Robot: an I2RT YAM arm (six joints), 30 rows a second.
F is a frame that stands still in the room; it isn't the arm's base.
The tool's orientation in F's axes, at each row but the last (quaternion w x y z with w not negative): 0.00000, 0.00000, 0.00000, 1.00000; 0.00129, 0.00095, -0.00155, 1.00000; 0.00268, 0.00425, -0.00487, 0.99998; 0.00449, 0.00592, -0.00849, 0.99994; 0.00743, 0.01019, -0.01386, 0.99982; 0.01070, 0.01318, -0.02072, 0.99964; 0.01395, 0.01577, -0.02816, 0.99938; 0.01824, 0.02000, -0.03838, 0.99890; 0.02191, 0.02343, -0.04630, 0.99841; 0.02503, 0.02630, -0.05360, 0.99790; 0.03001, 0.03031, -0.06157, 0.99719; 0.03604, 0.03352, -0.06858, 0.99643
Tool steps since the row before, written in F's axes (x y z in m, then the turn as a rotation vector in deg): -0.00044, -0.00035, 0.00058, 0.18, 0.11, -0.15; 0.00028, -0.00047, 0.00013, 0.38, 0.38, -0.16; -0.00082, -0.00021, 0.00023, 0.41, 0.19, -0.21; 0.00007, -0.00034, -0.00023, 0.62, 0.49, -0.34; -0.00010, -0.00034, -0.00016, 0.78, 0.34, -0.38; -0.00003, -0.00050, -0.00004, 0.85, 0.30, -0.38; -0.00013, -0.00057, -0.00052, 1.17, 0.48, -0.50; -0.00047, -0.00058, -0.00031, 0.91, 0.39, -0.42; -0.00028, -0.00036, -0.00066, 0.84, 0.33, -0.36; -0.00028, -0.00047, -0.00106, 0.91, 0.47, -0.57; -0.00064, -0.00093, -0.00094, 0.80, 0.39, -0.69; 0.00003, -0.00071, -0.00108, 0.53, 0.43, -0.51
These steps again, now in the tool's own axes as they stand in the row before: 0.00044, 0.00035, 0.00058, -0.18, -0.11, -0.15; -0.00028, 0.00047, 0.00013, -0.38, -0.38, -0.16; 0.00082, 0.00021, 0.00023, -0.41, -0.19, -0.21; -0.00008, 0.00034, -0.00022, -0.62, -0.49, -0.34; 0.00009, 0.00035, -0.00015, -0.78, -0.34, -0.37; 0.00002, 0.00050, -0.00002, -0.85, -0.30, -0.37; 0.00010, 0.00060, -0.00049, -1.17, -0.48, -0.49; 0.00044, 0.00062, -0.00028, -0.91, -0.39, -0.41; 0.00023, 0.00043, -0.00064, -0.84, -0.33, -0.35; 0.00020, 0.00059, -0.00102, -0.92, -0.45, -0.57; 0.00053, 0.00108, -0.00085, -0.82, -0.35, -0.69; -0.00016, 0.00084, -0.00097, -0.54, -0.40, -0.53
